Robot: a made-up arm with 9 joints. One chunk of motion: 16 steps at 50 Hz.
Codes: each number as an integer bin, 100 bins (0 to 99) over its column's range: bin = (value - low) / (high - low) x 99, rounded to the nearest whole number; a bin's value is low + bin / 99 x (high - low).
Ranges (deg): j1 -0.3..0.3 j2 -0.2..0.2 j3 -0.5..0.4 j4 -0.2..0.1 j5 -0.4..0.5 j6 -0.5..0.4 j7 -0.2..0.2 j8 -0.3..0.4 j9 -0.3..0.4
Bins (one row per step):
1: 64 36 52 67 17 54 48 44 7
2: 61 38 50 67 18 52 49 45 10
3: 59 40 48 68 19 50 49 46 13
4: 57 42 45 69 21 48 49 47 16
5: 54 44 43 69 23 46 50 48 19
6: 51 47 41 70 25 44 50 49 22
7: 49 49 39 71 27 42 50 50 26
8: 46 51 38 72 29 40 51 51 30
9: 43 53 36 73 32 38 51 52 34
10: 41 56 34 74 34 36 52 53 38
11: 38 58 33 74 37 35 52 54 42
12: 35 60 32 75 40 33 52 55 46
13: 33 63 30 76 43 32 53 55 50
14: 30 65 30 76 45 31 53 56 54
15: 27 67 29 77 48 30 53 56 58
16: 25 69 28 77 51 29 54 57 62
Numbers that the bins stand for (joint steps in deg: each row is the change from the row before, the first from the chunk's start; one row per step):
1: 0.088 -0.055 -0.027 0.003 -0.245 -0.009 -0.006 0.011 -0.251
2: 0.070 -0.046 -0.045 0.003 -0.236 -0.027 -0.002 0.018 -0.229
3: 0.058 -0.038 -0.064 0.006 -0.227 -0.045 -0.002 0.025 -0.208
4: 0.045 -0.030 -0.091 0.009 -0.209 -0.064 -0.002 0.032 -0.187
5: 0.027 -0.022 -0.109 0.009 -0.191 -0.082 0.002 0.039 -0.166
6: 0.009 -0.010 -0.127 0.012 -0.173 -0.100 0.002 0.046 -0.144
7: -0.003 -0.002 -0.145 0.015 -0.155 -0.118 0.002 0.054 -0.116
8: -0.021 0.006 -0.155 0.018 -0.136 -0.136 0.006 0.061 -0.088
9: -0.039 0.014 -0.173 0.021 -0.109 -0.155 0.006 0.068 -0.060
10: -0.052 0.026 -0.191 0.024 -0.091 -0.173 0.010 0.075 -0.031
11: -0.070 0.034 -0.200 0.024 -0.064 -0.182 0.010 0.082 -0.003
12: -0.088 0.042 -0.209 0.027 -0.036 -0.200 0.010 0.089 0.025
13: -0.100 0.055 -0.227 0.030 -0.009 -0.209 0.014 0.089 0.054
14: -0.118 0.063 -0.227 0.030 0.009 -0.218 0.014 0.096 0.082
15: -0.136 0.071 -0.236 0.033 0.036 -0.227 0.014 0.096 0.110
16: -0.148 0.079 -0.245 0.033 0.064 -0.236 0.018 0.103 0.138

